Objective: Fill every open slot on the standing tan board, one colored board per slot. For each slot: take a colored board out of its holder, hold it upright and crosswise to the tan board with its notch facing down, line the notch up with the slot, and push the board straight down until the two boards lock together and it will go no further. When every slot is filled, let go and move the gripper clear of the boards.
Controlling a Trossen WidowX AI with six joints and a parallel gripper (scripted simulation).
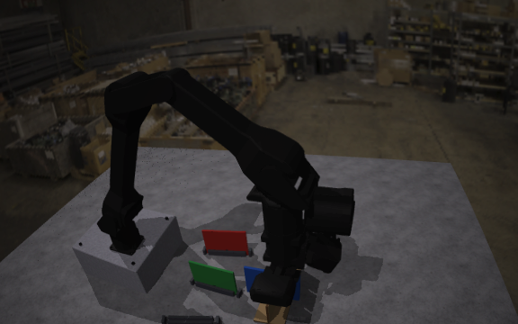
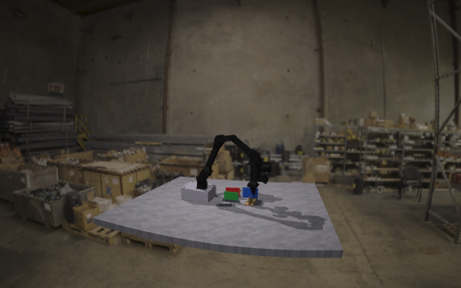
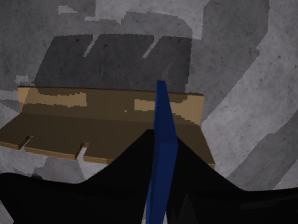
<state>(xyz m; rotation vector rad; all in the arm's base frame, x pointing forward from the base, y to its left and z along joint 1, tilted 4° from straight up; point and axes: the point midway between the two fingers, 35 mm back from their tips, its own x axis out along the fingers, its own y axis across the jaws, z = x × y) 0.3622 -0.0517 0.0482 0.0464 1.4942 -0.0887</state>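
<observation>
The green board lies 16 cm behind my gripper tip, 4 cm to the left of it and 4 cm below it. Also, from my gripper tip: blue board (2 cm behind); tan board (2 cm behind, 5 cm to the left, 4 cm below); red board (16 cm behind, 15 cm to the left, 4 cm below).
</observation>
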